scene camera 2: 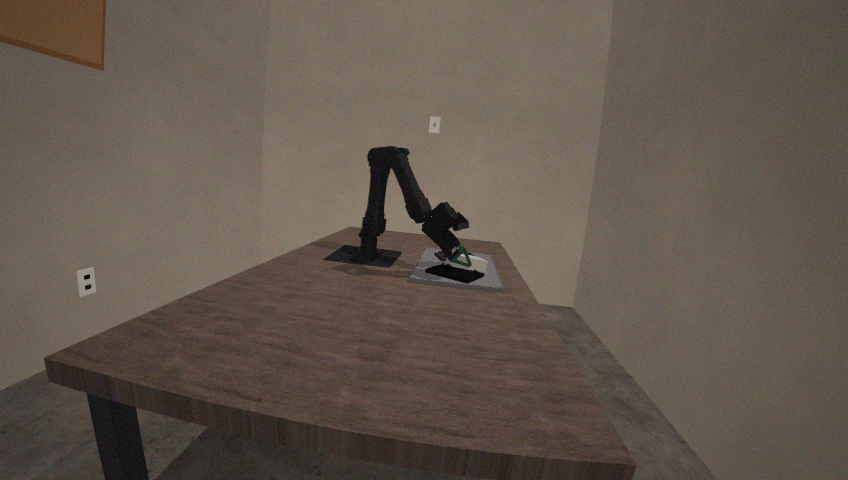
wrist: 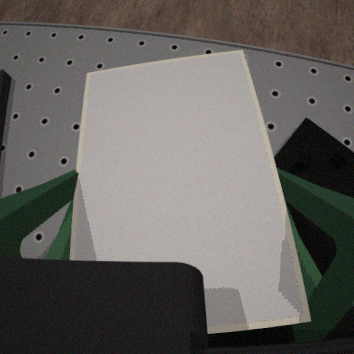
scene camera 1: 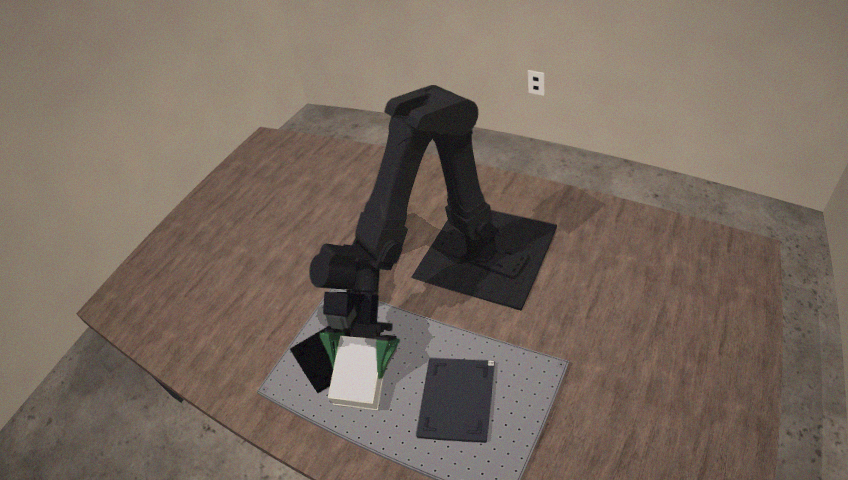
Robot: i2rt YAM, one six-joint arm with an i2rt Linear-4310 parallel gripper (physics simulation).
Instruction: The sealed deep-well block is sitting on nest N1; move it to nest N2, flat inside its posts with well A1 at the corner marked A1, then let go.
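Where they show: gripper, fingertip midpoint: (scene camera 2: 467, 261) (wrist: 177, 176) (scene camera 1: 357, 374); arm's base, origin of the base link: (scene camera 2: 368, 255) (scene camera 1: 481, 254).
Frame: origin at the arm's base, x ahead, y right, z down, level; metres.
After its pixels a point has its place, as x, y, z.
Note:
The sealed deep-well block (scene camera 1: 353, 383) {0.416, 0.012, -0.055} (scene camera 2: 478, 262) {0.432, 0.051, -0.047} (wrist: 170, 115) {0.413, 0.016, -0.056}, white on top with cream edges, is at the left part of the perforated plate. My gripper (scene camera 1: 358, 365) {0.392, 0.027, -0.038} (scene camera 2: 462, 258) {0.392, 0.027, -0.038} (wrist: 177, 176) {0.392, 0.027, -0.038} has its green fingers against both long sides and is shut on it. No gap shows at the fingers in the wrist view. The block hides what is directly under it, so I cannot tell its seating on N1. Nest N2 (scene camera 1: 457, 399) {0.334, -0.149, -0.020} is a dark grey plate with corner posts, right of the block in scene camera 1; a small white label (scene camera 1: 490, 362) {0.239, -0.160, -0.020} marks its far right corner.
A black plate (scene camera 1: 313, 364) {0.416, 0.126, -0.019} (scene camera 2: 453, 273) {0.360, 0.143, -0.019} (wrist: 320, 150) {0.439, 0.096, -0.019} lies at an angle beside the block, partly hidden by it. The perforated grey plate (scene camera 1: 532, 380) {0.231, -0.244, -0.008} (wrist: 45, 102) {0.419, -0.087, -0.008} lies under these things on the wooden table (scene camera 1: 654, 285) {-0.099, -0.381, 0.005}. The arm's black base plate (scene camera 1: 517, 291) {0.058, -0.119, -0.004} is behind.

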